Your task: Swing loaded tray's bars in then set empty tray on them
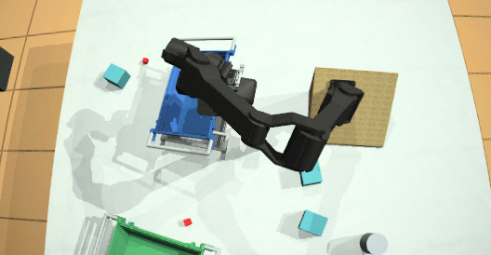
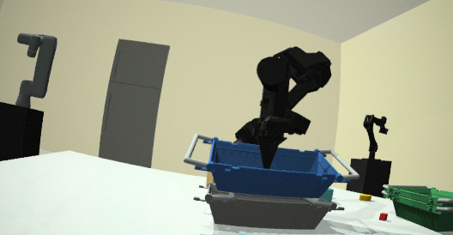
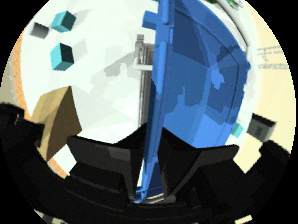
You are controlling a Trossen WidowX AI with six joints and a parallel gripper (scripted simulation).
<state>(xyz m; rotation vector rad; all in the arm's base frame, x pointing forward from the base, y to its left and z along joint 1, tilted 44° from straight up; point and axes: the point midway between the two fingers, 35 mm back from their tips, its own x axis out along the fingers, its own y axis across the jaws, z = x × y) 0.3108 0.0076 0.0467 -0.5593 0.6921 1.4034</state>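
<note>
My gripper tip is 7 cm short of the blue tray, 1 cm to the left of it and 1 cm below it. From my gripper tip the other things lie so: grey cylinder 42 cm behind, 34 cm to the left, 7 cm below.
</note>
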